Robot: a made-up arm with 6 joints.
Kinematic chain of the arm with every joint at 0, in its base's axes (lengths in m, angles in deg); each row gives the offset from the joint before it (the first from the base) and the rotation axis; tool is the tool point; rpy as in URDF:
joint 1: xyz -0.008 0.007 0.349 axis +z
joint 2: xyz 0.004 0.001 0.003 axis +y
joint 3: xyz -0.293 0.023 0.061 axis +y
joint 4: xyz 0.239 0.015 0.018 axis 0.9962 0 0.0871
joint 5: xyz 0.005 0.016 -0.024 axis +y
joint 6: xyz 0.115 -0.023 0.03 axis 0.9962 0 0.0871
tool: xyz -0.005 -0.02 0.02 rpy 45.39 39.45 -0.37
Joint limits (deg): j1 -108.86..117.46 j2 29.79..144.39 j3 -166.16..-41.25 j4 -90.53..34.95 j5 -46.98..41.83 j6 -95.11..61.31
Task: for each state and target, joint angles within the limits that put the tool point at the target. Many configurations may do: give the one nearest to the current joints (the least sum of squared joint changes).
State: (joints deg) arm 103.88 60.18 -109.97 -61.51 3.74 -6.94
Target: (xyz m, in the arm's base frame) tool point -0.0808 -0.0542 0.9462
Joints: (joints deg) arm 93.92 49.62 -114.48 -68.86 -16.09 -11.35
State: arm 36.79 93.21 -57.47 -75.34 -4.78 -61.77
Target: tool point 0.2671 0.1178 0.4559
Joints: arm 19.50 75.05 -41.25 -67.16 24.81 -74.65
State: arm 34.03 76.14 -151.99 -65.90 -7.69 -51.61
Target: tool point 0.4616 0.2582 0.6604
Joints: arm 20.76 114.80 -119.10 -68.26 -4.55 -54.06
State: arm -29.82 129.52 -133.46 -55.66 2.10 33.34
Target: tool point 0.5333 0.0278 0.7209
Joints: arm -0.34 126.04 -144.48 -58.36 -0.63 31.28
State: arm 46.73 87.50 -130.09 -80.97 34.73 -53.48
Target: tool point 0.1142 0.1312 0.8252
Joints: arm 53.11 52.82 -85.53 -73.24 41.83 -57.97
